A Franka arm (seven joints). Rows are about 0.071 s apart.
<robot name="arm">
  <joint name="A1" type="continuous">
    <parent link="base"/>
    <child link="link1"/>
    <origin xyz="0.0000 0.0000 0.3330" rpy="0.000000 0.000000 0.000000"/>
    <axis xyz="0 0 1"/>
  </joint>
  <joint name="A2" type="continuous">
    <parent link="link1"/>
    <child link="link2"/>
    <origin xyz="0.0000 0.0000 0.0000" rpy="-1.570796 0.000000 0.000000"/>
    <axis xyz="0 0 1"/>
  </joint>
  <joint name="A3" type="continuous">
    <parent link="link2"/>
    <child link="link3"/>
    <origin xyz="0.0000 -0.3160 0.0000" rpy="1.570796 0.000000 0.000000"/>
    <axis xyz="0 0 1"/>
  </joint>
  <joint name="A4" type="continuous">
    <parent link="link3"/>
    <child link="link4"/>
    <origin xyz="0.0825 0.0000 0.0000" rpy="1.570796 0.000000 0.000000"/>
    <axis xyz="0 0 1"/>
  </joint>
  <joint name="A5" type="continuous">
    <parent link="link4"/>
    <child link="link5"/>
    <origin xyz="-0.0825 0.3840 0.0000" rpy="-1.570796 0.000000 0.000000"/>
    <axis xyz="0 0 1"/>
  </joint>
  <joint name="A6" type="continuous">
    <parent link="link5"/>
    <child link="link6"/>
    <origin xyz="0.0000 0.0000 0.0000" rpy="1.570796 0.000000 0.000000"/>
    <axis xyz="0 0 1"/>
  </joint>
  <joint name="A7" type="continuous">
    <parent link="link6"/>
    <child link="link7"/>
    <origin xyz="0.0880 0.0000 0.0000" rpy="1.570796 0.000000 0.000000"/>
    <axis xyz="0 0 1"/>
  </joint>
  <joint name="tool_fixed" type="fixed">
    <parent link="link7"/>
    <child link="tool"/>
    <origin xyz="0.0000 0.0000 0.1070" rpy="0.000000 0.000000 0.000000"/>
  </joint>
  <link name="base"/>
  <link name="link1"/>
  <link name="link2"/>
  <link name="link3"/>
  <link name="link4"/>
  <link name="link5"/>
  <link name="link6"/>
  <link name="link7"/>
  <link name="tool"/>
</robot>
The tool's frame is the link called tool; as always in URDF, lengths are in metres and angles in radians. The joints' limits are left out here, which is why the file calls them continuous.
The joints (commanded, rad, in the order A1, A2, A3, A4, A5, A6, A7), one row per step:
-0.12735, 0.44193, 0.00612, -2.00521, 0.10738, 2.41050, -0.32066
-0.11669, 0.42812, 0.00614, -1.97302, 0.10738, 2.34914, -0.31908
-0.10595, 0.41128, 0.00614, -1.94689, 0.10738, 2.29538, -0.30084
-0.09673, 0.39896, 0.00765, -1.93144, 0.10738, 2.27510, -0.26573
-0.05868, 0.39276, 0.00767, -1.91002, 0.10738, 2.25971, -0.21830
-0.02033, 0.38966, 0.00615, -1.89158, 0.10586, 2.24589, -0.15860
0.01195, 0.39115, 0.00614, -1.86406, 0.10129, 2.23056, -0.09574
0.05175, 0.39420, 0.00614, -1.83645, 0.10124, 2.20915, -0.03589
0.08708, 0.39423, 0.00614, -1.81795, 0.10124, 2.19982, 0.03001
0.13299, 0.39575, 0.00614, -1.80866, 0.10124, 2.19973, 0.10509
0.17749, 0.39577, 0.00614, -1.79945, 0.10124, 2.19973, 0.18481
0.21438, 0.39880, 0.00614, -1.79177, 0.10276, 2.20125, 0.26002
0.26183, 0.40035, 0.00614, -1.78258, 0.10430, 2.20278, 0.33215
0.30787, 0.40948, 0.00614, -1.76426, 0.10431, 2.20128, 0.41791
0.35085, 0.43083, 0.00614, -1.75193, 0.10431, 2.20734, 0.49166
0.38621, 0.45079, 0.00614, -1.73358, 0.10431, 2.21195, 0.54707
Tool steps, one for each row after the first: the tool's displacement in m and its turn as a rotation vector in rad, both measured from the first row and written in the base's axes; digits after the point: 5 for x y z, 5 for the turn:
0.00647, 0.00664, 0.01610, 0.00654, 0.01445, 0.01350
0.01122, 0.01351, 0.03265, 0.01097, 0.02597, 0.01013
0.01530, 0.01998, 0.04497, 0.01087, 0.02118, -0.01261
0.02213, 0.04331, 0.05656, 0.00932, 0.01294, -0.02053
0.02695, 0.06631, 0.06521, 0.00645, 0.01021, -0.04093
0.03315, 0.08666, 0.07486, 0.00252, 0.00449, -0.06716
0.03749, 0.11236, 0.08318, 0.00253, 0.00617, -0.08529
0.03973, 0.13529, 0.09054, 0.00268, 0.00245, -0.11488
0.03863, 0.16485, 0.09369, 0.00252, 0.00099, -0.14380
0.03630, 0.19355, 0.09779, 0.00329, -0.00143, -0.17876
0.03351, 0.21737, 0.09942, 0.00504, -0.00074, -0.21784
0.02838, 0.24789, 0.10270, 0.00837, -0.00274, -0.24328
0.02397, 0.27796, 0.10490, 0.01064, -0.00220, -0.28257
0.01812, 0.30574, 0.09699, 0.00796, 0.00684, -0.31365
0.01420, 0.32925, 0.09250, 0.00835, 0.00905, -0.33393

